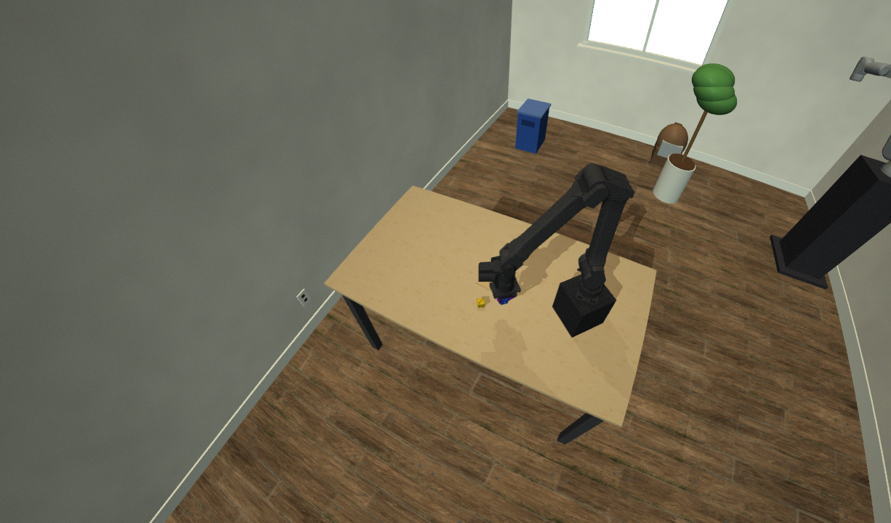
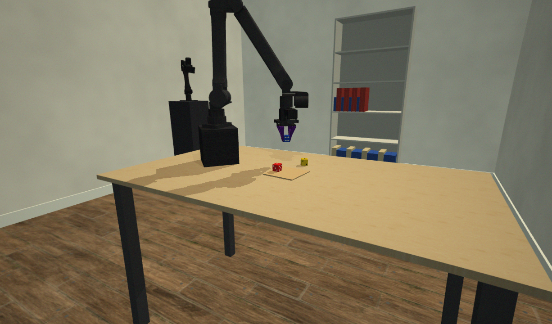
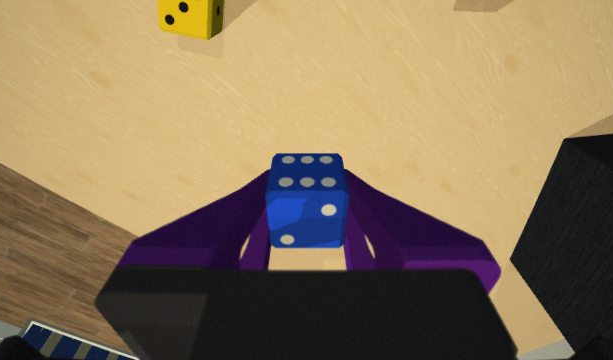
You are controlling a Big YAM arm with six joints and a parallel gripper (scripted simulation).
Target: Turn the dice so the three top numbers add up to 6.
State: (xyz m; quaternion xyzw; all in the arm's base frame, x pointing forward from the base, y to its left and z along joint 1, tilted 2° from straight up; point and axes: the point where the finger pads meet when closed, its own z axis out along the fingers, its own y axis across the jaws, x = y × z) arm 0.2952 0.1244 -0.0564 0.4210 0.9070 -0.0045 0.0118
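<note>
Now: the tan mat 16 cm to the right of my hand, 11 cm below it and 8 cm ahead of it. Round my hand: blue die 1 cm above; then red die 15 cm to the right, 9 cm below, 3 cm ahead; then yellow die 9 cm below, 9 cm ahead, 1 cm to the right.
</note>
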